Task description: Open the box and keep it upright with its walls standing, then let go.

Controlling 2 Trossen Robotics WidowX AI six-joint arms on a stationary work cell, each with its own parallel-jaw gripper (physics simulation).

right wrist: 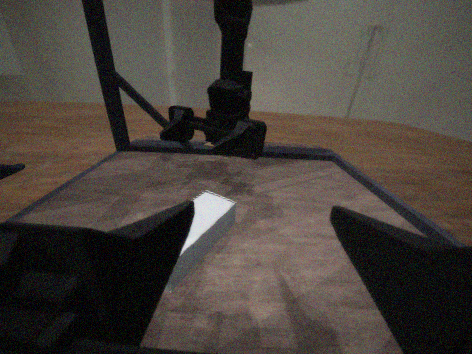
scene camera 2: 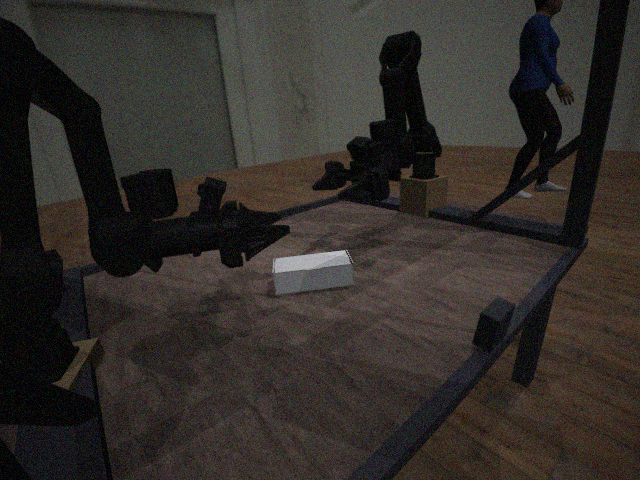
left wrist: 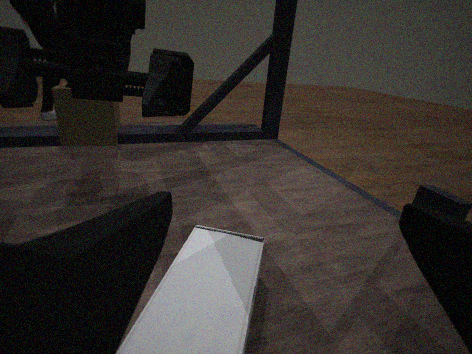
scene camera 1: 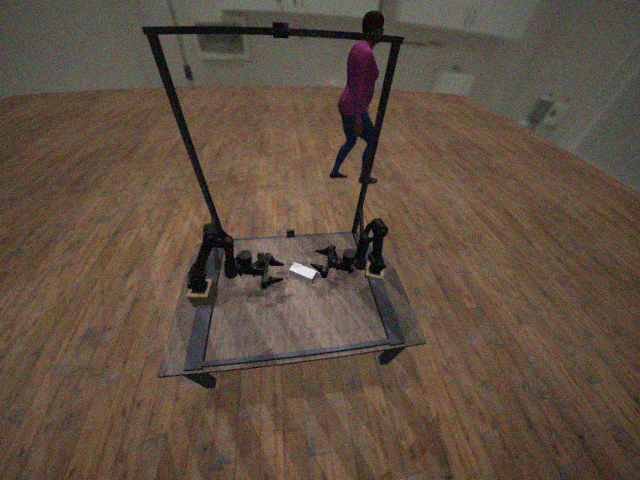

Labels:
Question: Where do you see a dark gantry frame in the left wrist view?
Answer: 267, 46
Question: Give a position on a dark gantry frame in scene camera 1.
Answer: At 279, 30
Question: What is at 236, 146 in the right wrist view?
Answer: My left gripper.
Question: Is my left gripper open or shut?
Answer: Open.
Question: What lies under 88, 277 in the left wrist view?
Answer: My left gripper.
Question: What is my right gripper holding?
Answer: Nothing.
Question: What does my left gripper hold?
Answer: Nothing.

